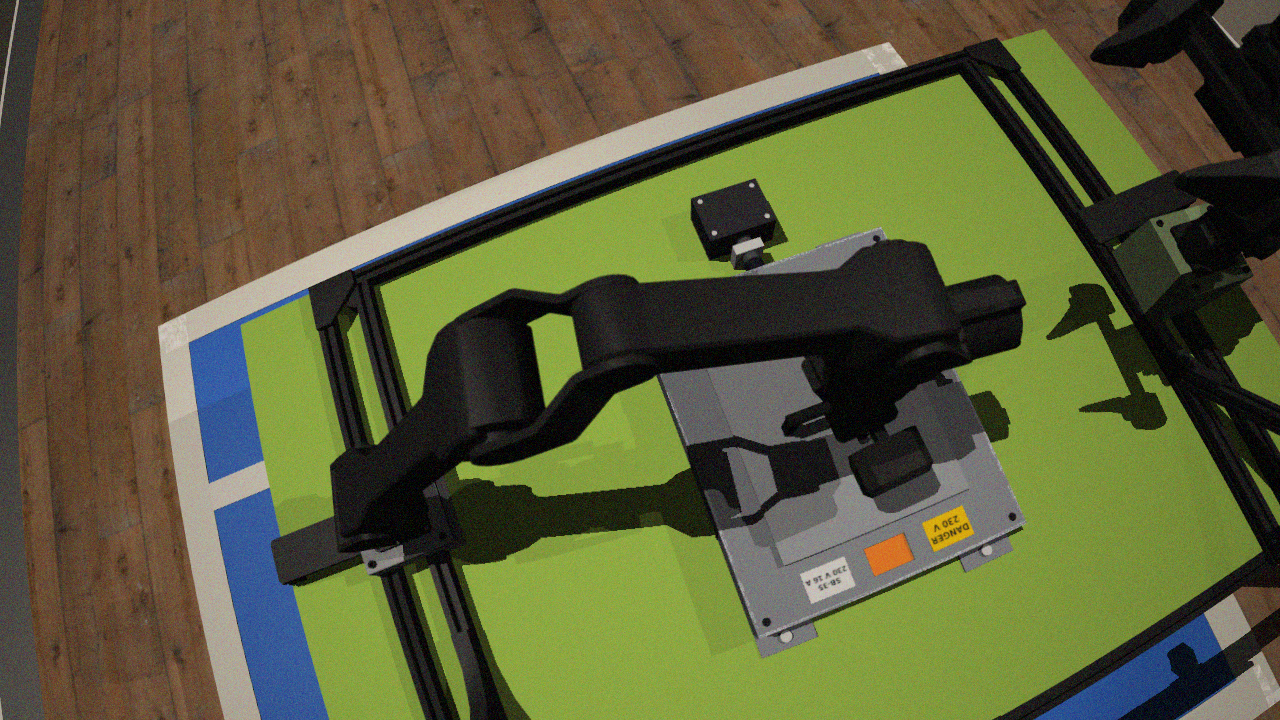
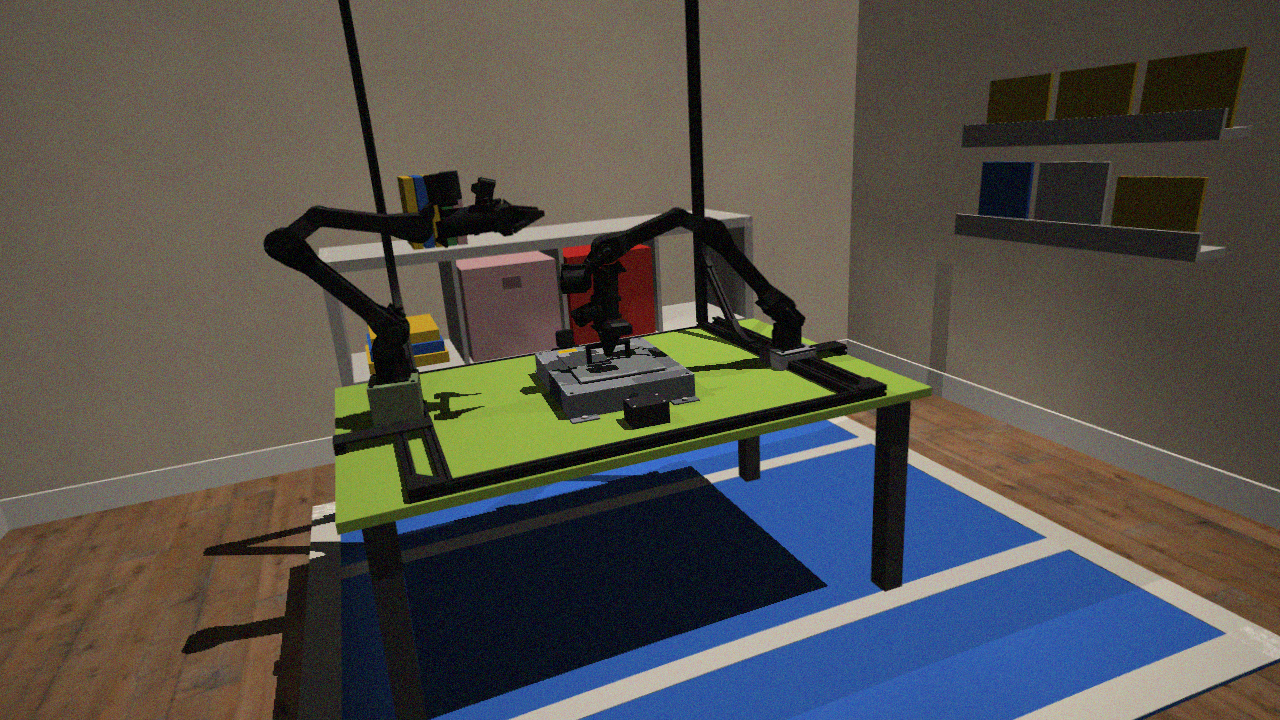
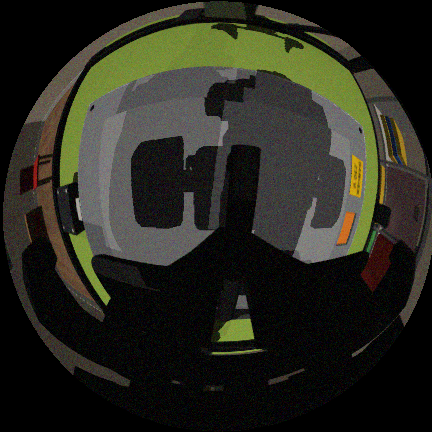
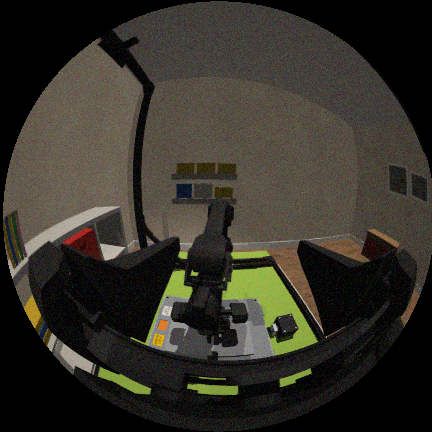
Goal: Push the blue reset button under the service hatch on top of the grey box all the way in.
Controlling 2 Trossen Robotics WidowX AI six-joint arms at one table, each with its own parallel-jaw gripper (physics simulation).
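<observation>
The grey box (image 1: 737,400) (image 2: 616,396) (image 3: 116,169) (image 4: 259,336) lies flat on the green table (image 1: 580,629) (image 2: 495,415). Its raised service hatch (image 1: 805,536) (image 2: 630,372) lies closed on top. The blue button is hidden. My left gripper (image 1: 852,436) (image 2: 605,353) (image 3: 230,233) points straight down onto the hatch and is shut on the hatch's black handle bar (image 3: 241,169). My right gripper (image 2: 530,212) is open and empty. It hangs high above the table's left end, far from the box.
A small black block (image 1: 733,215) (image 2: 646,410) (image 4: 285,325) with a pale stub sits beside the box. The box top carries orange (image 1: 889,555), yellow (image 1: 947,529) and white (image 1: 827,580) labels. A black rail frame (image 1: 637,167) runs around the table. Shelves with boxes stand behind.
</observation>
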